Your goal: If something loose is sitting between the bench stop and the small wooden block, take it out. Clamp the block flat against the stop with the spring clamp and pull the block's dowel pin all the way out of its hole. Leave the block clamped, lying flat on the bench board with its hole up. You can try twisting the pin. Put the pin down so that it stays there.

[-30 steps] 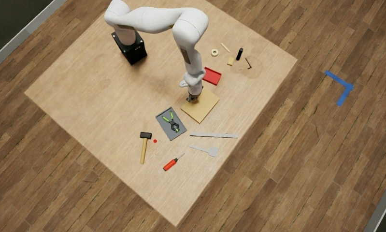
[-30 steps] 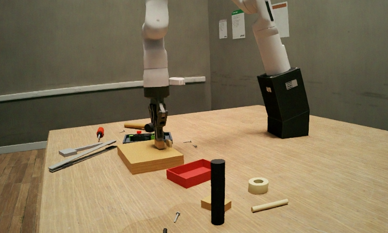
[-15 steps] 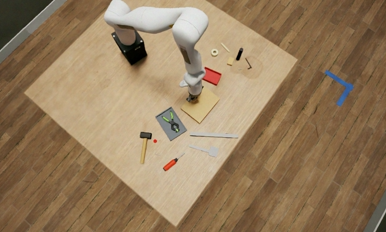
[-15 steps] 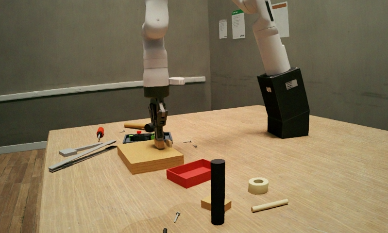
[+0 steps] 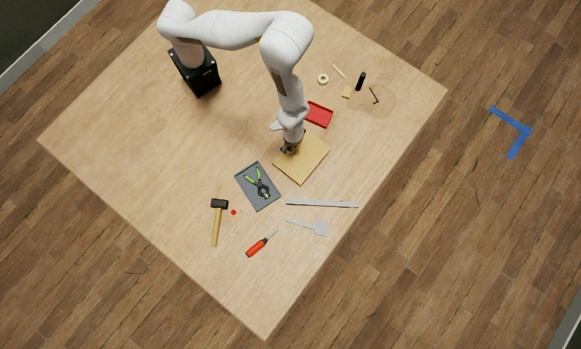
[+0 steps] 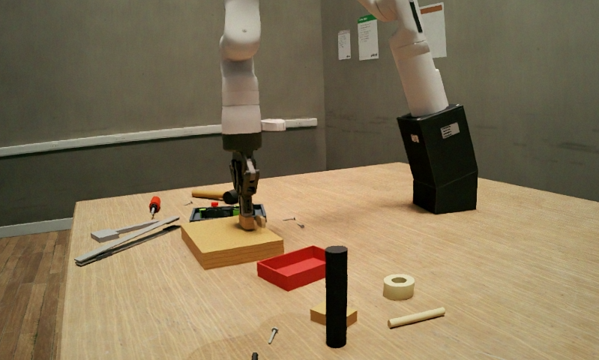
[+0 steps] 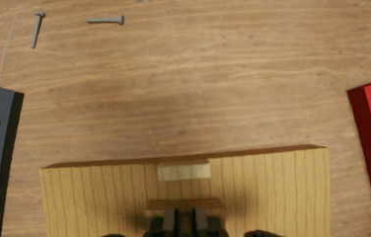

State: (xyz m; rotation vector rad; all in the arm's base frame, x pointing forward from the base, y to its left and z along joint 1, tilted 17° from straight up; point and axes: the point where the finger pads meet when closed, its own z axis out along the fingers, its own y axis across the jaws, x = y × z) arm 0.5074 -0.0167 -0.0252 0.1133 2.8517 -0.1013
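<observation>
My hand is 5 cm above the tan bench board and 4 cm short of it. From my hand the other things lie so: wooden block 3 cm below; then red tray 19 cm to the left, 7 cm below, 2 cm behind; then dowel pin 2 cm below.
</observation>
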